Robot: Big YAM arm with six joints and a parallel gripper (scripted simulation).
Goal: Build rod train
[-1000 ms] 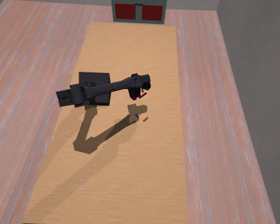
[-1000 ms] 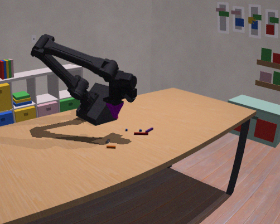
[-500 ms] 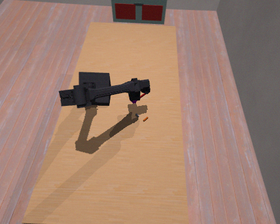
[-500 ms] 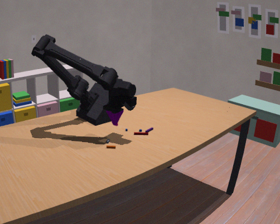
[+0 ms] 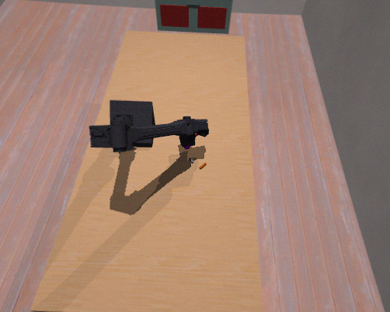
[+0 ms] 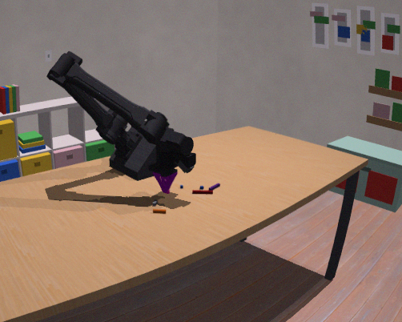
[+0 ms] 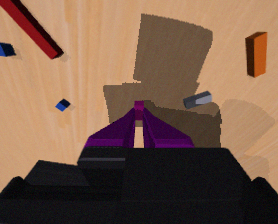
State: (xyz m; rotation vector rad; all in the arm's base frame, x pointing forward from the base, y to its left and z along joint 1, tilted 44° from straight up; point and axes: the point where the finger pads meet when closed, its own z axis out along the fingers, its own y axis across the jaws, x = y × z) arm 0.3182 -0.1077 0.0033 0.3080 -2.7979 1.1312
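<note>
Right now my hand is 1 cm above the magenta rod. Also, from my hand: red rod: 11 cm to the left, 6 cm ahead, 2 cm below; then orange rod: 10 cm to the right, 8 cm ahead, 2 cm below; then grey rod: 7 cm to the right, 3 cm ahead, 2 cm below.
</note>
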